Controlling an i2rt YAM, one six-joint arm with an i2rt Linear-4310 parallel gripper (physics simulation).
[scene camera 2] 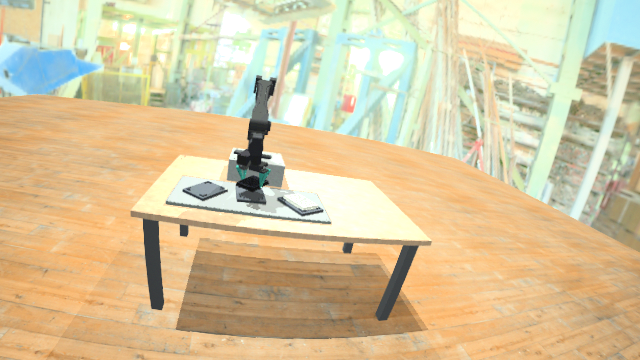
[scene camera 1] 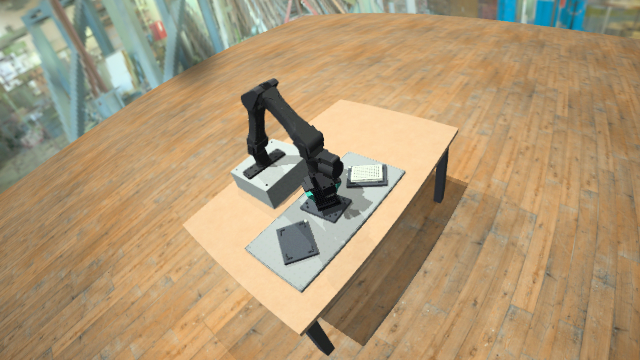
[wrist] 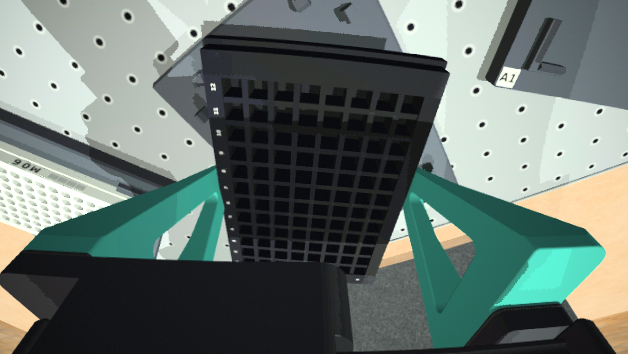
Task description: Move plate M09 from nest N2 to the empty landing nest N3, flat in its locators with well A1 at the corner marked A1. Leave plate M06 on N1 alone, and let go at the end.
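My gripper (scene camera 1: 324,191) (scene camera 2: 252,179) (wrist: 313,175) is shut on the black plate M09 (scene camera 1: 328,201) (scene camera 2: 248,183) (wrist: 320,161), its teal fingers at the plate's two long sides. The plate is held above nest N2 (scene camera 1: 341,212) (scene camera 2: 251,197) (wrist: 370,17), turned relative to it. In the wrist view the row marked 12 is at the plate's far end; well A1 cannot be made out. Nest N3 (scene camera 1: 297,242) (scene camera 2: 205,189) (wrist: 595,60) is empty, with its A1 label (wrist: 508,77) at one corner. White plate M06 (scene camera 1: 366,173) (scene camera 2: 301,202) (wrist: 40,192) lies on N1.
The nests stand on a grey perforated board (scene camera 1: 270,245) (scene camera 2: 180,192) (wrist: 500,125) on a wooden table (scene camera 1: 400,130) (scene camera 2: 360,200). The arm's grey base box (scene camera 1: 272,192) (scene camera 2: 276,172) stands behind the board.
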